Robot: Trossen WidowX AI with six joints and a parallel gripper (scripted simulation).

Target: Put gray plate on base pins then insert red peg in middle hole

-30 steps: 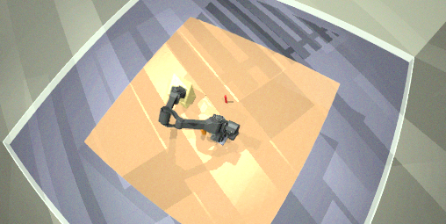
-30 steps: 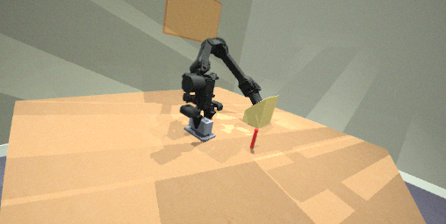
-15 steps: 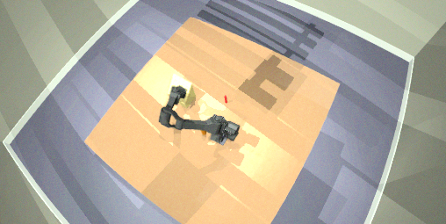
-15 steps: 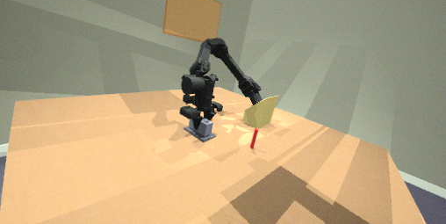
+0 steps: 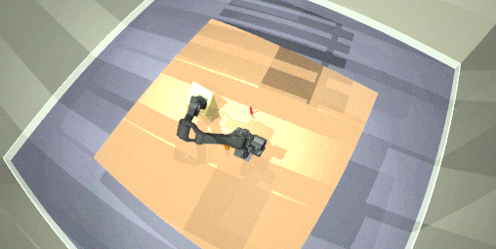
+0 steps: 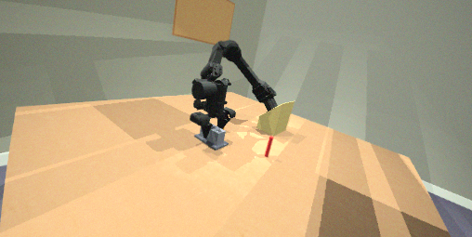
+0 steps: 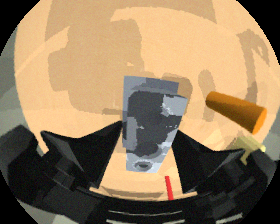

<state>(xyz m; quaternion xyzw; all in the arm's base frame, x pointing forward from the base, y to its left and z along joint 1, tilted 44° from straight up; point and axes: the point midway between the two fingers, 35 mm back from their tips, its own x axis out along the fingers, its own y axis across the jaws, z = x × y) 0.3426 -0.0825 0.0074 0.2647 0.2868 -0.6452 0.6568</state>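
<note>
The gray plate is 3 cm above my gripper tip. From my gripper tip the other things lie so: red peg (19 cm to the left, 11 cm behind, 2 cm above); base (1 cm below); orange cylinder (11 cm behind, 5 cm to the right, 2 cm above).
</note>
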